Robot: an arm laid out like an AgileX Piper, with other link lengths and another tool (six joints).
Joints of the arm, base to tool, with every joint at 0 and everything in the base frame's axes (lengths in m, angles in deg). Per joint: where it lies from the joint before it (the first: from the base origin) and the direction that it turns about. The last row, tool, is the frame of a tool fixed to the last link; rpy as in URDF.
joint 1: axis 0 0 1 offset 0 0 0.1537
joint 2: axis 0 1 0 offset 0 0 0
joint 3: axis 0 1 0 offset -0.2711 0 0.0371
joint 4: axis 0.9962 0 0.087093 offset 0.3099 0 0.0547
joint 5: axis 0 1 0 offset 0 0 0
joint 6: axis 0.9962 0 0.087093 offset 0.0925 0 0.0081
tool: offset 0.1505 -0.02 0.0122 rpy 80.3 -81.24 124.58
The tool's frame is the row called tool.
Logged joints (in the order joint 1, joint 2, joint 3, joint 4, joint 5, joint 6), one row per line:
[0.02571, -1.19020, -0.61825, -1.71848, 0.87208, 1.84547]
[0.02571, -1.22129, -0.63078, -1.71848, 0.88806, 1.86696]
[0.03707, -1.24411, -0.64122, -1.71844, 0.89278, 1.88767]
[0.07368, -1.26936, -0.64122, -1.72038, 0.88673, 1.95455]
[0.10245, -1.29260, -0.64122, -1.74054, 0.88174, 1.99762]
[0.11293, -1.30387, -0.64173, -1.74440, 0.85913, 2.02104]
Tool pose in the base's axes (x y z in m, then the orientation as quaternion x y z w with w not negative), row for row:
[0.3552, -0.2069, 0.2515, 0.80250, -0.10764, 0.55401, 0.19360]
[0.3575, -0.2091, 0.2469, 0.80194, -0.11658, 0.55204, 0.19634]
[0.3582, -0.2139, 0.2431, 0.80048, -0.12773, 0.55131, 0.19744]
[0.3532, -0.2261, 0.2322, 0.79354, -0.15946, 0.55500, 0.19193]
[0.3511, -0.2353, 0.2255, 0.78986, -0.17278, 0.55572, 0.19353]
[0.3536, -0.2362, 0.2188, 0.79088, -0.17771, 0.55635, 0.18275]
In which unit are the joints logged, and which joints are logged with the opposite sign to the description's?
The joints are logged in radians. Opposite sign: joint 1, joint 2.
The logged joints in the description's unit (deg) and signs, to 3 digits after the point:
[-1.473, 68.193, -35.423, -98.462, 49.967, 105.738]
[-1.473, 69.975, -36.141, -98.462, 50.882, 106.969]
[-2.124, 71.282, -36.739, -98.459, 51.153, 108.156]
[-4.222, 72.729, -36.739, -98.571, 50.806, 111.987]
[-5.870, 74.061, -36.739, -99.726, 50.520, 114.455]
[-6.470, 74.706, -36.768, -99.947, 49.225, 115.797]

